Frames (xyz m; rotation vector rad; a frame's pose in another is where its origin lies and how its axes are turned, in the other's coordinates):
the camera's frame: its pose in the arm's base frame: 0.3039 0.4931 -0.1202 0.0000 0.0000 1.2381
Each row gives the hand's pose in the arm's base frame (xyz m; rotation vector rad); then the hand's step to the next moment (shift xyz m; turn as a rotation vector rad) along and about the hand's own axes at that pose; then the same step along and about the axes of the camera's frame.
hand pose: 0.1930 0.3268 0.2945 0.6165 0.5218 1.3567
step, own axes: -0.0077 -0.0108 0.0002 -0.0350 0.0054 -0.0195
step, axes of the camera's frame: -0.0060 -0.0094 -0.0072 -0.0375 0.0104 -0.0110
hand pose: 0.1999 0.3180 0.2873 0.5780 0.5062 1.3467
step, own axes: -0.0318 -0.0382 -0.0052 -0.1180 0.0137 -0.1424
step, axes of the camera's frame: -0.0271 -0.0308 -0.0285 -0.1351 0.0807 -0.0981
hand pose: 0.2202 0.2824 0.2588 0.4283 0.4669 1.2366
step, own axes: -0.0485 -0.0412 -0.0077 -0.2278 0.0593 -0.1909
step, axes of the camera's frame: -0.0491 -0.0336 -0.0239 -0.2501 0.1376 -0.1018
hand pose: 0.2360 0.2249 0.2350 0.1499 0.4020 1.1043
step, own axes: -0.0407 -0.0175 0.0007 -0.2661 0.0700 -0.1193
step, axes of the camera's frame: -0.0419 -0.0136 0.0049 -0.2711 0.1261 -0.0235
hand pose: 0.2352 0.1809 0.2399 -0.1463 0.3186 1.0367
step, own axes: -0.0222 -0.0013 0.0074 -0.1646 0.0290 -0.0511
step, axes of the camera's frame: -0.0185 0.0019 0.0142 -0.1633 0.0619 0.0065
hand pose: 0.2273 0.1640 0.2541 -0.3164 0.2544 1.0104
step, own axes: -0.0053 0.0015 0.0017 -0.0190 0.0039 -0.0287
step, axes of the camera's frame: -0.0039 0.0028 0.0032 -0.0273 0.0062 -0.0204
